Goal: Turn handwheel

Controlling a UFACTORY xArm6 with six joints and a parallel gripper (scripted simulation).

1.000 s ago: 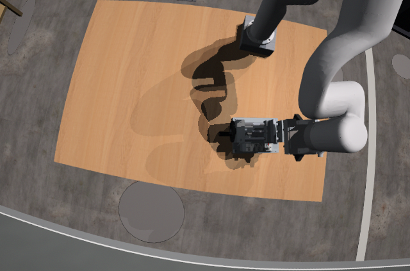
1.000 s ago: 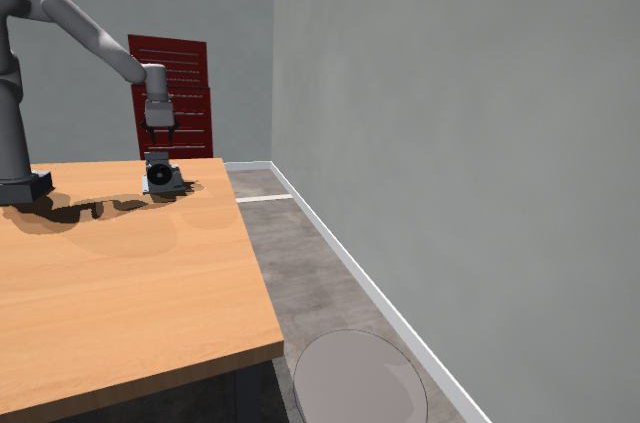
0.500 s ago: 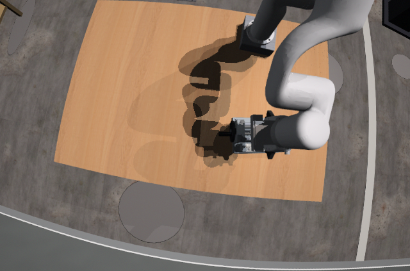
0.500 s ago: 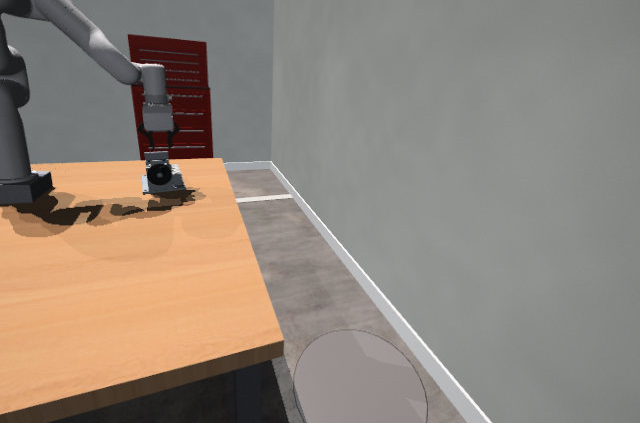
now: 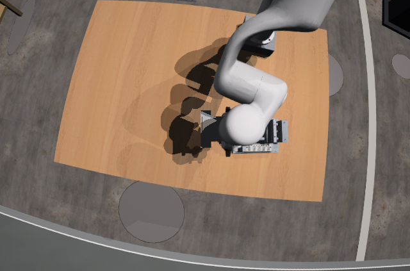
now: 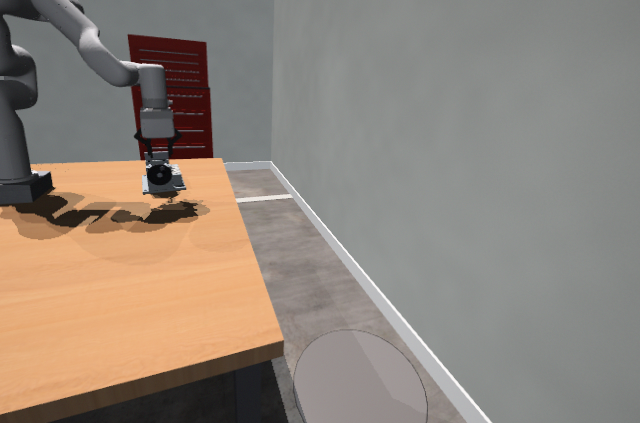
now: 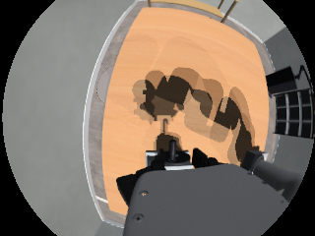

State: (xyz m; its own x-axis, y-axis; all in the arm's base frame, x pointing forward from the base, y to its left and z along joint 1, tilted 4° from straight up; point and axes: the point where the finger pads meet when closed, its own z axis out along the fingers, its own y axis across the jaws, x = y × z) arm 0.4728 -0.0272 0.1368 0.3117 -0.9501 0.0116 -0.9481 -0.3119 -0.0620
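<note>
The black handwheel lies 8 cm below my hand, 2 cm to the left of it and 1 cm behind it. Round my hand: stop: 18 cm to the left, 8 cm below, 6 cm behind.
</note>
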